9 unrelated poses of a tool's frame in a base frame.
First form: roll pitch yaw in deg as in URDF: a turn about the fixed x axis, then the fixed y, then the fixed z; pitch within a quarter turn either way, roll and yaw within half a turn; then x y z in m.
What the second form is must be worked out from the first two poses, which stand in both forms.
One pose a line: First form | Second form
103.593 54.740 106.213 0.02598 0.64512 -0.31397 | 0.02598 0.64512 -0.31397 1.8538 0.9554 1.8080
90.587 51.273 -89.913 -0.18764 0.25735 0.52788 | -0.18764 0.25735 0.52788 -1.5693 0.8949 1.5810
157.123 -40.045 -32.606 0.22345 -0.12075 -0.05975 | 0.22345 -0.12075 -0.05975 -0.5691 -0.6989 2.7423
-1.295 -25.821 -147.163 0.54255 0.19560 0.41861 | 0.54255 0.19560 0.41861 -2.5685 -0.4507 -0.0226
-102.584 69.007 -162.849 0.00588 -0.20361 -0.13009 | 0.00588 -0.20361 -0.13009 -2.8423 1.2044 -1.7904
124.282 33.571 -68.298 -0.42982 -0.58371 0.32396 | -0.42982 -0.58371 0.32396 -1.1920 0.5859 2.1691
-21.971 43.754 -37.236 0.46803 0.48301 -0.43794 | 0.46803 0.48301 -0.43794 -0.6499 0.7637 -0.3835
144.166 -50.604 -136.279 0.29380 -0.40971 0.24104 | 0.29380 -0.40971 0.24104 -2.3785 -0.8832 2.5162
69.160 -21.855 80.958 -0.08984 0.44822 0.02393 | -0.08984 0.44822 0.02393 1.4130 -0.3814 1.2071
